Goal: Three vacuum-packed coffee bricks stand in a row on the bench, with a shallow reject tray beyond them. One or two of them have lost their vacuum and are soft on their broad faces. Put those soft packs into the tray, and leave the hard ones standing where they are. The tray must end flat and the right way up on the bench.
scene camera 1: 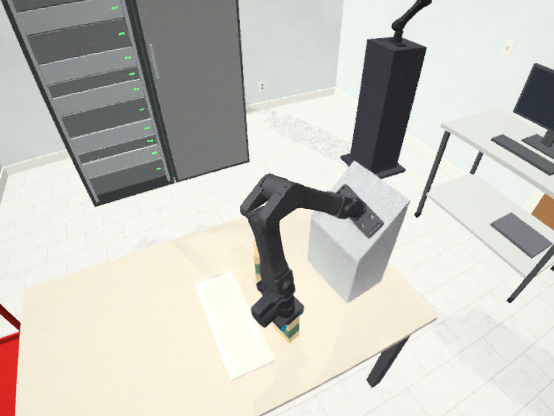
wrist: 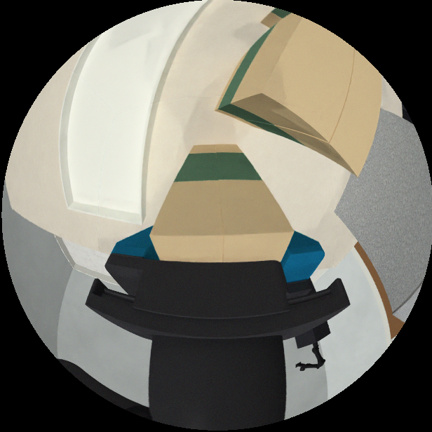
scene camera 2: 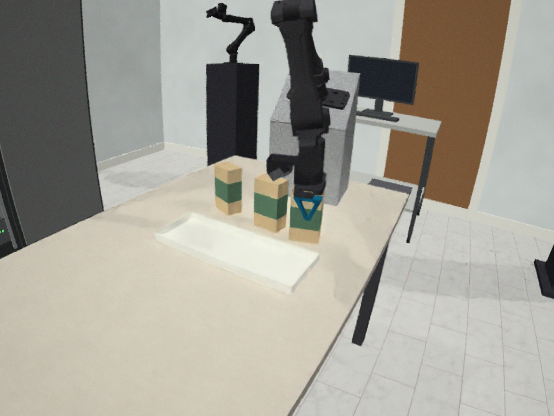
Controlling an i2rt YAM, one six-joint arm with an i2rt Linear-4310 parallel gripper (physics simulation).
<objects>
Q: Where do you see a white tray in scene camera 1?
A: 243,349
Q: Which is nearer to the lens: the white tray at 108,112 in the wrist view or the coffee brick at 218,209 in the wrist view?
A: The coffee brick.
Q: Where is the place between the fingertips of the gripper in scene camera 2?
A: At 308,215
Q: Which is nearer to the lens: the white tray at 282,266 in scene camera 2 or the coffee brick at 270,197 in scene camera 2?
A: The white tray.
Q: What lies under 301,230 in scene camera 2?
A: A coffee brick.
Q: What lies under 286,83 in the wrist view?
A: A coffee brick.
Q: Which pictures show the white tray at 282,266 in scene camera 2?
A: Scene camera 1, the wrist view and scene camera 2: all of them.
</objects>
